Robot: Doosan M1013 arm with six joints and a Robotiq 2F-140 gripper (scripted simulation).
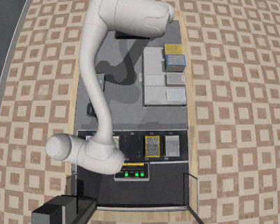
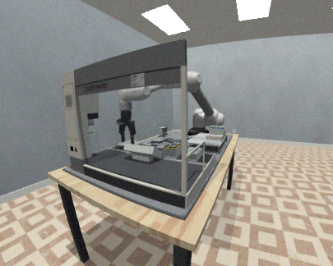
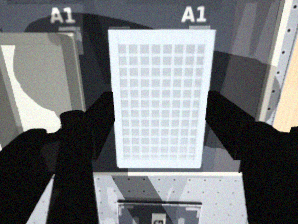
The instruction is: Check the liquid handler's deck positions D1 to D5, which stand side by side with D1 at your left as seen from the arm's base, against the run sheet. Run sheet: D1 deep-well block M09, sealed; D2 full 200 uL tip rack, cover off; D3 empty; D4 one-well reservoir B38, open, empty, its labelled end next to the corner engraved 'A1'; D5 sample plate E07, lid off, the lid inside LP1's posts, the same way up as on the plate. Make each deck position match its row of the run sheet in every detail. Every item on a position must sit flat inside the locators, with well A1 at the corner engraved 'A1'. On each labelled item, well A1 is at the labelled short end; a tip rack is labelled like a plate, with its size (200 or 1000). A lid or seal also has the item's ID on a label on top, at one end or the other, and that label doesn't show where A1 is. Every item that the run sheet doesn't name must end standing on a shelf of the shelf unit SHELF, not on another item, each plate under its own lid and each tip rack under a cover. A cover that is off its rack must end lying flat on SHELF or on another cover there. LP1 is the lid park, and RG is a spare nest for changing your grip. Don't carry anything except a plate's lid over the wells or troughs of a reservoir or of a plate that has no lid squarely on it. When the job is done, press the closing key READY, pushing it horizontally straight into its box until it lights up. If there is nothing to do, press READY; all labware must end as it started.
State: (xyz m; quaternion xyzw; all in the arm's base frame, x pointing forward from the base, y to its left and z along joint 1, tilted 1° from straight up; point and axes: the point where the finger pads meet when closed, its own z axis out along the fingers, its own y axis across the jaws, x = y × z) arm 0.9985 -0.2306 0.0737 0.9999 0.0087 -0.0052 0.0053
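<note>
Right now the cream one-well reservoir is 120 mm to the left of my hand and 50 mm below it. From my hand the other things lie so: dark nest: 250 mm behind, 110 mm below, 10 mm to the right; then yellow tip rack: 380 mm to the left, 20 mm below; then white well plate: 20 mm below.
</note>
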